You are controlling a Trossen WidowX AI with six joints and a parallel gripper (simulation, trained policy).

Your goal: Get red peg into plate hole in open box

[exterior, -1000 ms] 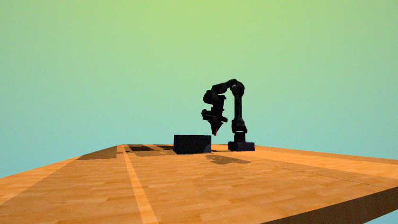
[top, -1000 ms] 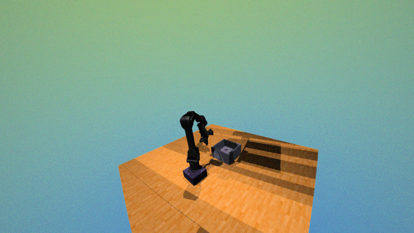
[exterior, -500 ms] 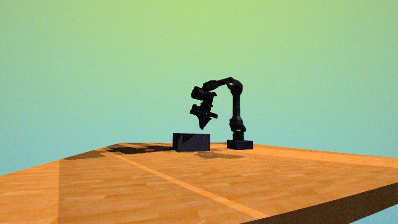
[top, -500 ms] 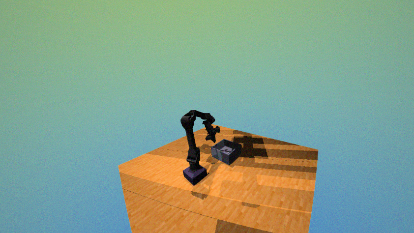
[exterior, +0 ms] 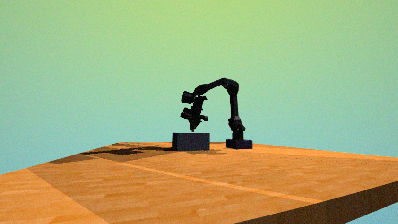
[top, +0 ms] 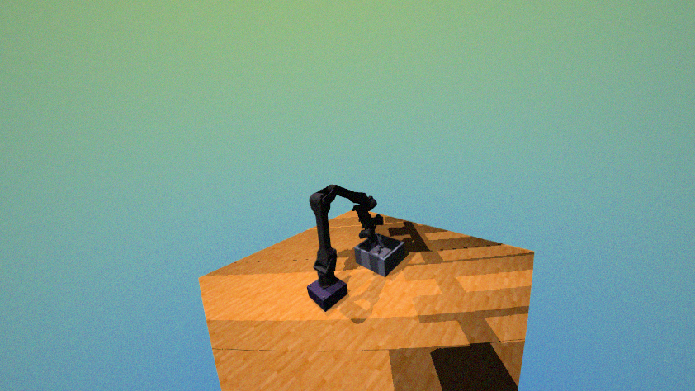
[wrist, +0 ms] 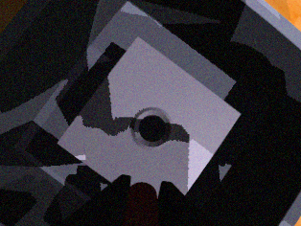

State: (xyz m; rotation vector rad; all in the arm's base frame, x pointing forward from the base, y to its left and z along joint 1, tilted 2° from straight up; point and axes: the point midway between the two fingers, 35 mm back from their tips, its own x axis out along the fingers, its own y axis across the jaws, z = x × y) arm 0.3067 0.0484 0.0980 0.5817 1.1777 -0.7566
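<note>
The red peg lies 3 cm above my gripper tip, 1 cm to the left of it and 1 cm behind it. From my gripper tip the other things lie so: grey box (9 cm below, 2 cm to the right, 1 cm ahead); plate (7 cm below, 2 cm to the right, 1 cm ahead).
</note>
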